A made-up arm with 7 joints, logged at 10 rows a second.
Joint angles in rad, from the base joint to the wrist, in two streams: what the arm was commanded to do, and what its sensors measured. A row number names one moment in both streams.
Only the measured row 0 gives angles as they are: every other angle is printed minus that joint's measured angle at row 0.
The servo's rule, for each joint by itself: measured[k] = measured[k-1] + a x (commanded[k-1-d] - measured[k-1]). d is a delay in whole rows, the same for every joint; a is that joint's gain. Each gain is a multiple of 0.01, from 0.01 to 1. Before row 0 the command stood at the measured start. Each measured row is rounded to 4 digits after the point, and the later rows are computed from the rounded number. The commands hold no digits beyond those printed.
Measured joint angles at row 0:
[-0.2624, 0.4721, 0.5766, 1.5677, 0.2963, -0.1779, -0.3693]
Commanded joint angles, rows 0 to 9:
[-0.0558, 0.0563, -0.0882, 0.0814, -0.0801, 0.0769, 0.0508]
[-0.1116, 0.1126, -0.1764, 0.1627, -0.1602, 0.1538, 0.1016]
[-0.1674, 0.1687, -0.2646, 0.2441, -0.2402, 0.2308, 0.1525]
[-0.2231, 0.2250, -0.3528, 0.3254, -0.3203, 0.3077, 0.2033]
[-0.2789, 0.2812, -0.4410, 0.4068, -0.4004, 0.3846, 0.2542]
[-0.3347, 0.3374, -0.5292, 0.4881, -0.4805, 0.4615, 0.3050]
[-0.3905, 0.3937, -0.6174, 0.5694, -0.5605, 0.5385, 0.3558]
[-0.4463, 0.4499, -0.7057, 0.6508, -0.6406, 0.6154, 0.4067]
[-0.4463, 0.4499, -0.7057, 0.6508, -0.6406, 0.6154, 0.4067]
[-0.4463, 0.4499, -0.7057, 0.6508, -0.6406, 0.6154, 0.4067]
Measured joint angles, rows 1 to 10:
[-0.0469, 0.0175, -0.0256, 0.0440, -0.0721, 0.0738, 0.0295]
[-0.1012, 0.0470, -0.0693, 0.1081, -0.1514, 0.1506, 0.0713]
[-0.1568, 0.0847, -0.1259, 0.1815, -0.2313, 0.2276, 0.1184]
[-0.2125, 0.1282, -0.1917, 0.2592, -0.3114, 0.3045, 0.1676]
[-0.2683, 0.1756, -0.2640, 0.3389, -0.3915, 0.3814, 0.2178]
[-0.3241, 0.2258, -0.3409, 0.4195, -0.4716, 0.4583, 0.2684]
[-0.3799, 0.2778, -0.4211, 0.5004, -0.5516, 0.5353, 0.3191]
[-0.4357, 0.3312, -0.5036, 0.5816, -0.6317, 0.6122, 0.3699]
[-0.4446, 0.3680, -0.5622, 0.6190, -0.6397, 0.6153, 0.3912]
[-0.4460, 0.3934, -0.6038, 0.6362, -0.6405, 0.6154, 0.4002]
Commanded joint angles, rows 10 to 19:
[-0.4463, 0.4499, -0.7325, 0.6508, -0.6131, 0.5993, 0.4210]
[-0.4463, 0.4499, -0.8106, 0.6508, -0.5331, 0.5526, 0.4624]
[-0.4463, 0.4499, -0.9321, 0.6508, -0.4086, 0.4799, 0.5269]
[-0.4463, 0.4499, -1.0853, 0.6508, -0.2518, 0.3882, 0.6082]
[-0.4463, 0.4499, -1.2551, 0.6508, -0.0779, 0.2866, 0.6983]
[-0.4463, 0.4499, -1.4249, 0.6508, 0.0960, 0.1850, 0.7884]
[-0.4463, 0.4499, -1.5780, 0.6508, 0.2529, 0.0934, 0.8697]
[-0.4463, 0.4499, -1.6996, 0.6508, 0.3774, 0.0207, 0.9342]
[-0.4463, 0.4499, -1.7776, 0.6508, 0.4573, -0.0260, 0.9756]
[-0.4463, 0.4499, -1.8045, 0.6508, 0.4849, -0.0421, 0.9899]
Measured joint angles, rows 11 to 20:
[-0.4463, 0.4109, -0.6411, 0.6441, -0.6158, 0.5999, 0.4123]
[-0.4463, 0.4230, -0.6903, 0.6477, -0.5414, 0.5545, 0.4414]
[-0.4463, 0.4313, -0.7604, 0.6494, -0.4219, 0.4829, 0.4910]
[-0.4463, 0.4371, -0.8546, 0.6502, -0.2688, 0.3920, 0.5590]
[-0.4463, 0.4411, -0.9707, 0.6505, -0.0970, 0.2908, 0.6398]
[-0.4463, 0.4438, -1.1024, 0.6507, 0.0767, 0.1892, 0.7260]
[-0.4463, 0.4457, -1.2403, 0.6508, 0.2353, 0.0972, 0.8093]
[-0.4463, 0.4470, -1.3735, 0.6508, 0.3632, 0.0238, 0.8817]
[-0.4463, 0.4479, -1.4907, 0.6508, 0.4479, -0.0240, 0.9362]
[-0.4463, 0.4485, -1.5817, 0.6508, 0.4812, -0.0414, 0.9673]

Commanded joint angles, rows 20 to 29:
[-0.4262, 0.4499, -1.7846, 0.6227, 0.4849, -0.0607, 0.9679]
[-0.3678, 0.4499, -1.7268, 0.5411, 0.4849, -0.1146, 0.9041]
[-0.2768, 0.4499, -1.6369, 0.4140, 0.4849, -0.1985, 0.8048]
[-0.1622, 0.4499, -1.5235, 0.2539, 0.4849, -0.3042, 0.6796]
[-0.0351, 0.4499, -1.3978, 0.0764, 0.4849, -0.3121, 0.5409]
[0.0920, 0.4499, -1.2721, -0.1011, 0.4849, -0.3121, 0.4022]
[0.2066, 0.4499, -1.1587, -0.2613, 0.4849, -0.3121, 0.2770]
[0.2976, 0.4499, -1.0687, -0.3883, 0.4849, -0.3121, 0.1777]
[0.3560, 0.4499, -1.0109, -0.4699, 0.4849, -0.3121, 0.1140]
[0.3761, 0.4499, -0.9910, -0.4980, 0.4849, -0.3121, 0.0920]
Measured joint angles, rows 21 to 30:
[-0.4294, 0.4489, -1.6405, 0.6356, 0.4845, -0.0599, 0.9676]
[-0.3777, 0.4492, -1.6655, 0.5846, 0.4849, -0.1124, 0.9308]
[-0.2929, 0.4494, -1.6572, 0.4925, 0.4849, -0.1951, 0.8577]
[-0.1831, 0.4496, -1.6184, 0.3637, 0.4849, -0.2998, 0.7544]
[-0.0588, 0.4497, -1.5544, 0.2086, 0.4849, -0.3116, 0.6306]
[0.0679, 0.4498, -1.4725, 0.0414, 0.4849, -0.3121, 0.4981]
[0.1844, 0.4498, -1.3815, -0.1221, 0.4849, -0.3121, 0.3699]
[0.2795, 0.4498, -1.2908, -0.2658, 0.4849, -0.3121, 0.2584]
[0.3438, 0.4498, -1.2096, -0.3760, 0.4849, -0.3121, 0.1746]
[0.3709, 0.4498, -1.1462, -0.4419, 0.4849, -0.3121, 0.1267]

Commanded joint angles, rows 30 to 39:
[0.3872, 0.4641, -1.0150, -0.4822, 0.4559, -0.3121, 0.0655]
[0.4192, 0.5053, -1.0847, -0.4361, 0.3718, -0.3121, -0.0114]
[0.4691, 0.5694, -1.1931, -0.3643, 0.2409, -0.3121, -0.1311]
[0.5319, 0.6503, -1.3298, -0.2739, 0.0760, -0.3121, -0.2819]
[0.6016, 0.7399, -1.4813, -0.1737, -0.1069, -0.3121, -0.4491]
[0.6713, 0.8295, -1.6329, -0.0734, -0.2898, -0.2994, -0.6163]
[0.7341, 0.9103, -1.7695, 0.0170, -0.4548, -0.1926, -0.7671]
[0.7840, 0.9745, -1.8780, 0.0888, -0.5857, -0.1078, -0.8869]
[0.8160, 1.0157, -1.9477, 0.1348, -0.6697, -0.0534, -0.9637]
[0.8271, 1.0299, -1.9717, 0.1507, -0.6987, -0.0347, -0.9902]
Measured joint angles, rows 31 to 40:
[0.3846, 0.4542, -1.1082, -0.4637, 0.4588, -0.3121, 0.0912]
[0.4137, 0.4700, -1.1014, -0.4488, 0.3805, -0.3121, 0.0317]
[0.4602, 0.5008, -1.1280, -0.4032, 0.2549, -0.3121, -0.0627]
[0.5204, 0.5471, -1.1865, -0.3334, 0.0939, -0.3121, -0.1898]
[0.5886, 0.6069, -1.2720, -0.2472, -0.0868, -0.3121, -0.3402]
[0.6581, 0.6759, -1.3767, -0.1533, -0.2695, -0.2999, -0.5003]
[0.7219, 0.7486, -1.4906, -0.0613, -0.4363, -0.1969, -0.6550]
[0.7741, 0.8186, -1.6029, 0.0198, -0.5708, -0.1114, -0.7895]
[0.8093, 0.8797, -1.7029, 0.0819, -0.6598, -0.0557, -0.8905]
[0.8243, 0.9263, -1.7809, 0.1191, -0.6948, -0.0355, -0.9483]

